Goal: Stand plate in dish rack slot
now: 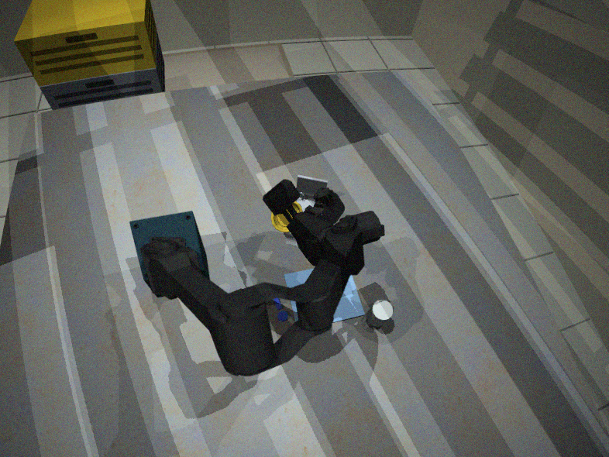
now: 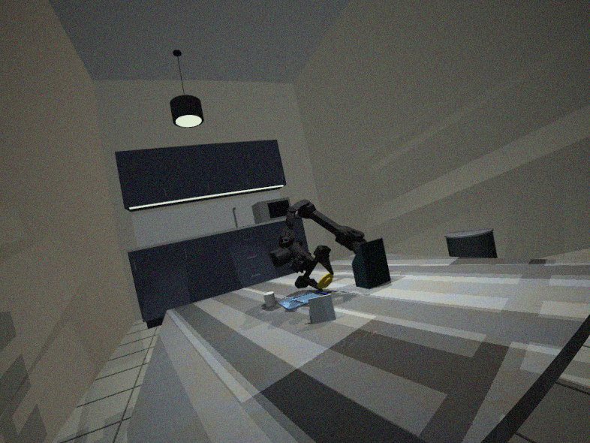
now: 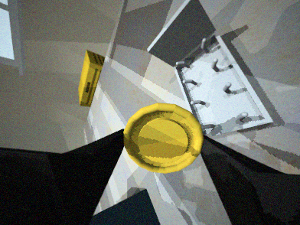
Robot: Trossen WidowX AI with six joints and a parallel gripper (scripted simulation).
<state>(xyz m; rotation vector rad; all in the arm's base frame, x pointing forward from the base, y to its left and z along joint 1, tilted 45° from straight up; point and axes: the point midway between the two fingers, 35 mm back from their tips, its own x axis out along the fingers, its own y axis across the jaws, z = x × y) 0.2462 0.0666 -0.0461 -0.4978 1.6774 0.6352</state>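
Now: the dish rack 60 mm below my gripper tip, 60 mm ahead of it and 40 mm to the left of it. Also, from my gripper tip: light blue mat (160 mm to the right, 80 mm below, 80 mm ahead); blue spoon (180 mm to the right, 80 mm below, 20 mm behind); yellow plate (10 mm to the right, 10 mm above).
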